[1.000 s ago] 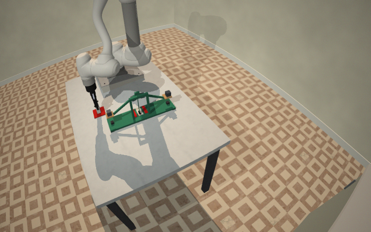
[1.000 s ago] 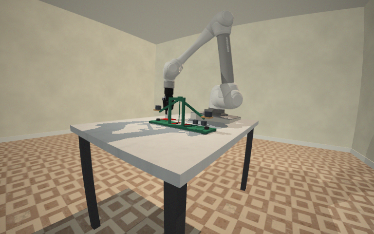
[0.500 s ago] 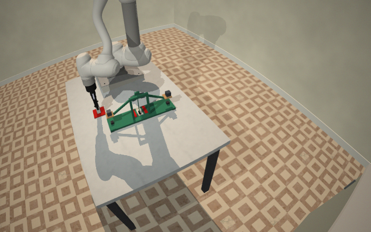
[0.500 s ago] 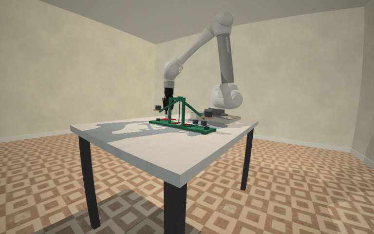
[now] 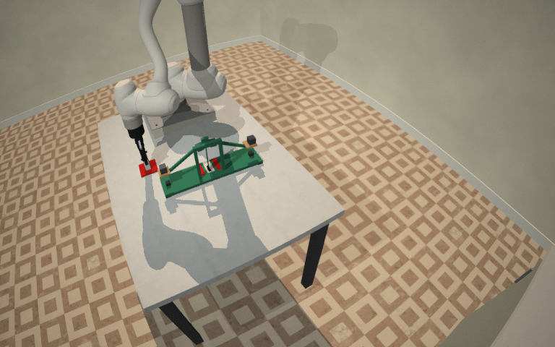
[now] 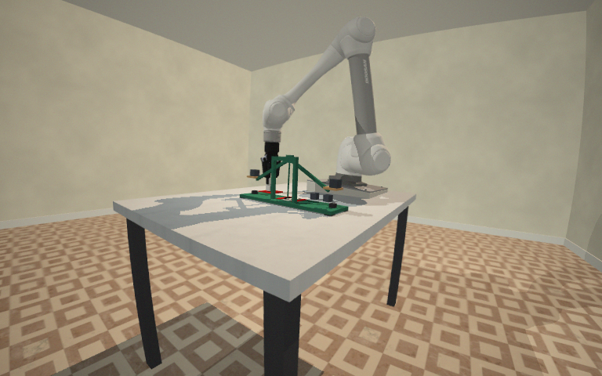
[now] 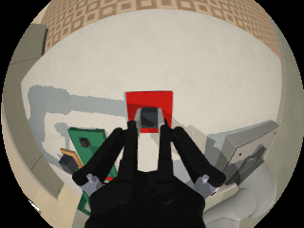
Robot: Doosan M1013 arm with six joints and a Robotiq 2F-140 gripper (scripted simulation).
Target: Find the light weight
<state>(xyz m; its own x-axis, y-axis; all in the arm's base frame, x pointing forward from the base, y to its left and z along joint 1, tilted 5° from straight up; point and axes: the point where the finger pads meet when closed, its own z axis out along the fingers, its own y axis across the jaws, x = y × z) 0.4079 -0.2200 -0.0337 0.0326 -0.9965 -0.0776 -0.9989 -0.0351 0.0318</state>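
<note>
The flat red dish is 40 mm below my hand. The rest, counted from my hand: balance beam (160 mm ahead, 270 mm to the left, 60 mm above); then green rocker balance (160 mm ahead, 270 mm to the left, 50 mm above).
</note>
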